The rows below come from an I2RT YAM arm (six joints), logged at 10 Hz.
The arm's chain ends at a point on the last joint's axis. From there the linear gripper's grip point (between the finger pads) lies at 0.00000 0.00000 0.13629 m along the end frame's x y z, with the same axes.
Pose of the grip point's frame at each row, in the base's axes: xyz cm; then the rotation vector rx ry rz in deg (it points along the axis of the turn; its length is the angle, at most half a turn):
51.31 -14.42 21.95 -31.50 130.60 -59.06
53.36 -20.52 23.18 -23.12 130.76 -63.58
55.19 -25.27 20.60 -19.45 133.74 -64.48
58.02 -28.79 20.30 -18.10 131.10 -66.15
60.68 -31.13 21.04 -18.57 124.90 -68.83
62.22 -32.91 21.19 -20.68 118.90 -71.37
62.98 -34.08 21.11 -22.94 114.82 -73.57
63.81 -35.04 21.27 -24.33 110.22 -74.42
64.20 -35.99 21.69 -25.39 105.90 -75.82
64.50 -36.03 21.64 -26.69 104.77 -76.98
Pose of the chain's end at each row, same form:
42.50 -7.06 29.29 -31.50 130.60 -59.06
45.11 -12.06 29.96 -23.12 130.76 -63.58
47.64 -16.39 27.66 -19.45 133.74 -64.48
50.24 -19.70 26.82 -18.10 131.10 -66.15
52.17 -21.93 26.40 -18.57 124.90 -68.83
53.01 -23.79 25.42 -20.68 118.90 -71.37
53.35 -25.07 24.55 -22.94 114.82 -73.57
53.67 -26.31 23.88 -24.33 110.22 -74.42
53.71 -27.48 23.47 -25.39 105.90 -75.82
53.93 -27.57 23.19 -26.69 104.77 -76.98

